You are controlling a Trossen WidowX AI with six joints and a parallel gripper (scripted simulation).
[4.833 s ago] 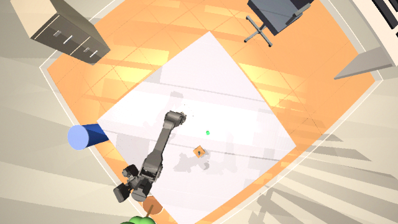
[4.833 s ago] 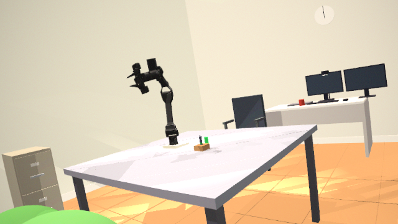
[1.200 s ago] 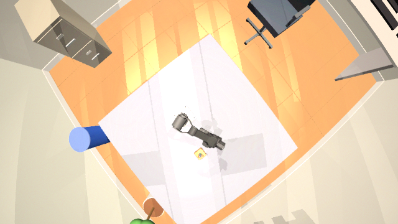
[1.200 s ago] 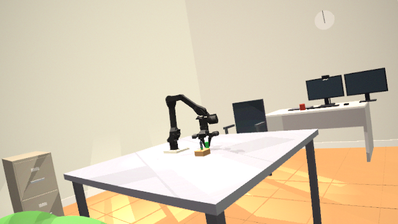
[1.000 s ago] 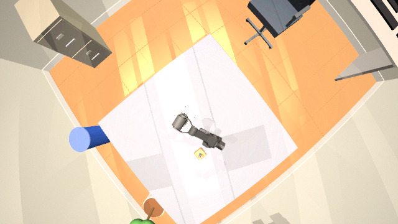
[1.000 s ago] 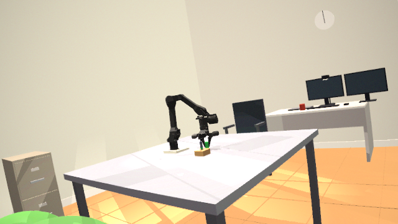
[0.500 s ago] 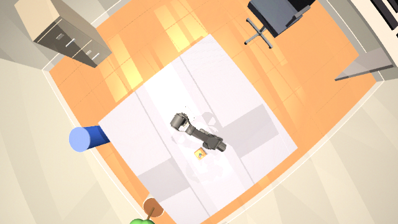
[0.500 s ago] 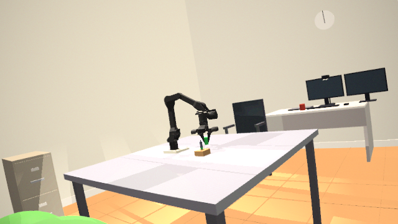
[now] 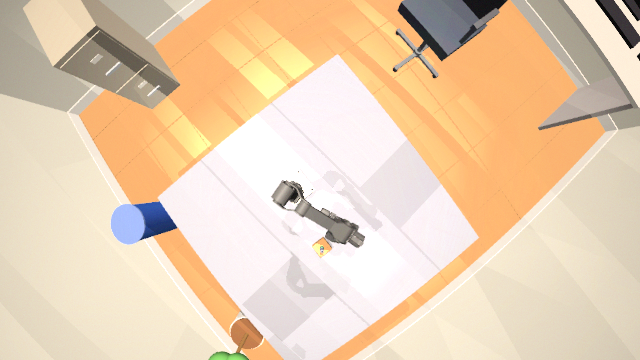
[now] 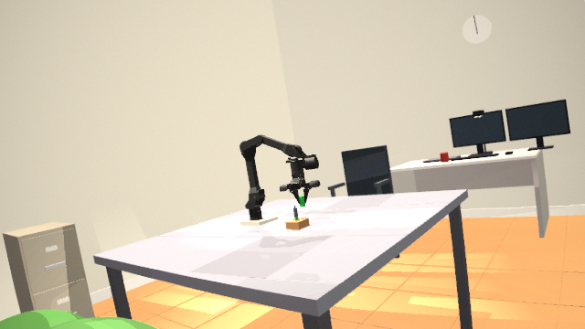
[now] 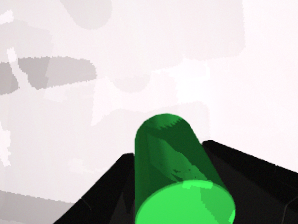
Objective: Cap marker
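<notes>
The tan holder block lies 90 mm ahead of my gripper tip, 140 mm to the right of it and 60 mm below it. From my gripper tip the other things lie so: green cap: 10 mm above.
</notes>
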